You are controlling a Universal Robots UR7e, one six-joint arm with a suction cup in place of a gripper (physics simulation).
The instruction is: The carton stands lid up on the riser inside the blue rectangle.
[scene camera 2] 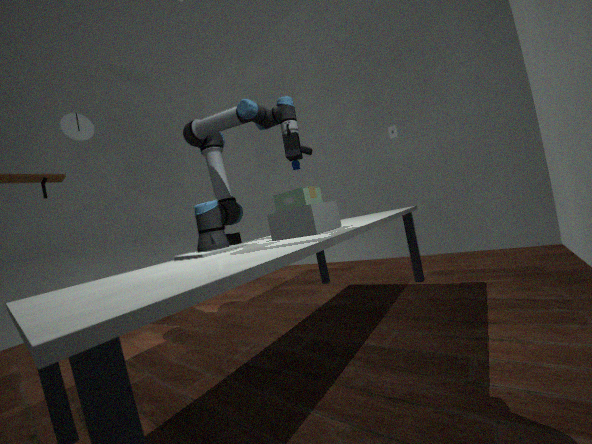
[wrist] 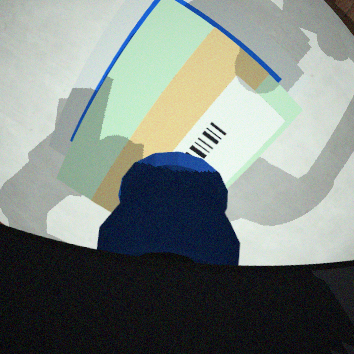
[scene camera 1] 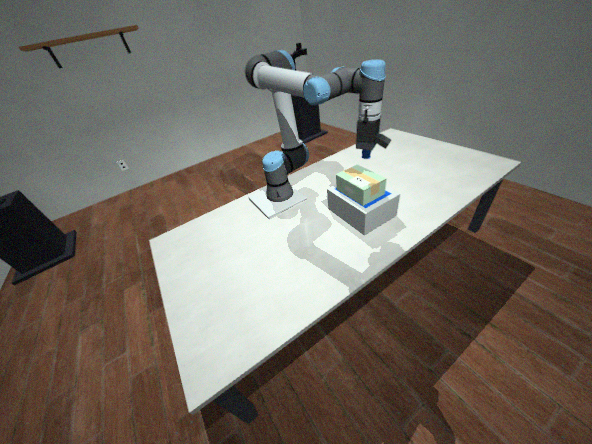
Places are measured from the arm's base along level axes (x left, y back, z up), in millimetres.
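Pixels of known places: hand, tool point: [scene camera 2: 296, 168] [wrist: 172, 202] [scene camera 1: 366, 156]; arm's base, link origin: [scene camera 2: 214, 248] [scene camera 1: 280, 193].
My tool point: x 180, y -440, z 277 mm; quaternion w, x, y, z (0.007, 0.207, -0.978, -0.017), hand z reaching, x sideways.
Observation:
For each thing: its top centre in the pictures, then the offset to it from my tool point. Level surfaces: height alone.
- light green carton, top centre: [wrist: 165, 143] [scene camera 1: 360, 176] [scene camera 2: 296, 191] dz -94, dx -2, dy +24 mm
- grey riser, top centre: [wrist: 166, 105] [scene camera 2: 301, 207] [scene camera 1: 361, 191] dz -173, dx +7, dy +20 mm
- long white table, surface height: dz -293 mm
A light green carton [scene camera 1: 359, 187] [scene camera 2: 291, 199] [wrist: 150, 100] with a tan tape strip and a white barcode label on its top stands upright on the grey riser [scene camera 1: 347, 212] [scene camera 2: 292, 225]. The blue rectangle [scene camera 1: 378, 200] [wrist: 107, 72] shows as a strip along two of the carton's sides in scene camera 1 and in the wrist view; the carton covers the rest. My gripper's blue suction cup [scene camera 1: 366, 154] [scene camera 2: 296, 165] [wrist: 175, 162] is open and hangs above the carton, with a gap between them in both scene views.
The riser stands on the long white table [scene camera 1: 225, 300] [scene camera 2: 150, 287], beside the arm's base plate [scene camera 1: 270, 212]. A wooden wall shelf [scene camera 1: 80, 38] [scene camera 2: 30, 178] is on the wall. A black cabinet-like object [scene camera 1: 32, 235] stands on the floor at the left.

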